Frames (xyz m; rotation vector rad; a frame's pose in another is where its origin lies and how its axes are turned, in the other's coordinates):
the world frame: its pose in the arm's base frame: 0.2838 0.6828 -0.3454 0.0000 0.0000 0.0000
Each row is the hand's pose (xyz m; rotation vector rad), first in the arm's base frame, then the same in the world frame.
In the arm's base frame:
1: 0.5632 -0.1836 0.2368 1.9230 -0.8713 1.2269
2: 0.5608 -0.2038 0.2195 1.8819 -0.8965 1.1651
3: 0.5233 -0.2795 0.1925 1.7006 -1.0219 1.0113
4: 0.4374 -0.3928 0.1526 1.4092 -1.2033 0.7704
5: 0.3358 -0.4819 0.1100 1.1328 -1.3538 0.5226
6: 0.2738 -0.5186 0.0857 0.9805 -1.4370 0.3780
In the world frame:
1: 0.2794 -0.8664 0.5822 1.9230 -0.8713 1.2269
2: 0.2770 -0.8866 0.5649 1.8819 -0.8965 1.1651
3: 0.2395 -0.9623 0.5379 1.7006 -1.0219 1.0113
4: 0.1536 -1.0756 0.4980 1.4092 -1.2033 0.7704
5: 0.0520 -1.1647 0.4554 1.1328 -1.3538 0.5226
6: -0.0100 -1.2014 0.4311 0.9805 -1.4370 0.3780

